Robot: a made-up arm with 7 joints. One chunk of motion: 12 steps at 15 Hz.
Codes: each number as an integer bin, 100 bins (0 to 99) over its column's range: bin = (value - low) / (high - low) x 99, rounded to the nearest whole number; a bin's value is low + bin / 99 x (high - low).
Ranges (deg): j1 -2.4..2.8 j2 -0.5..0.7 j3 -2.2..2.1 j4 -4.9..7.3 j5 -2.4..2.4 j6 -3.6..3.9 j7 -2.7..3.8
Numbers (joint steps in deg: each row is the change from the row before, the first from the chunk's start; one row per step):
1: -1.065 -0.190 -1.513 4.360 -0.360 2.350 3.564
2: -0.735 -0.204 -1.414 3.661 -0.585 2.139 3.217
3: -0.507 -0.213 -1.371 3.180 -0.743 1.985 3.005
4: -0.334 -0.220 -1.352 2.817 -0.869 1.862 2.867
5: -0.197 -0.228 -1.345 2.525 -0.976 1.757 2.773
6: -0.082 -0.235 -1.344 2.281 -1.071 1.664 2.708
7: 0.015 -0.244 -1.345 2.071 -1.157 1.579 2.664
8: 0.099 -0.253 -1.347 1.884 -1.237 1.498 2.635
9: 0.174 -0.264 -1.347 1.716 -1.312 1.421 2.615
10: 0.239 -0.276 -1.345 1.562 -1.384 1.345 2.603
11: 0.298 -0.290 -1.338 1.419 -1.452 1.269 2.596
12: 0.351 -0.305 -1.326 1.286 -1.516 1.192 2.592
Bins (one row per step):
1: 25 26 16 75 42 79 95
2: 32 24 18 69 37 76 90
3: 36 24 19 66 34 74 87
4: 39 23 20 63 32 72 85
5: 42 22 20 60 29 71 83
6: 44 22 20 58 27 69 82
7: 46 21 20 57 26 68 82
8: 48 20 20 55 24 67 81
9: 49 19 20 54 22 66 81
10: 50 18 20 52 21 65 81
11: 51 17 20 51 20 64 81
12: 52 16 20 50 18 63 81

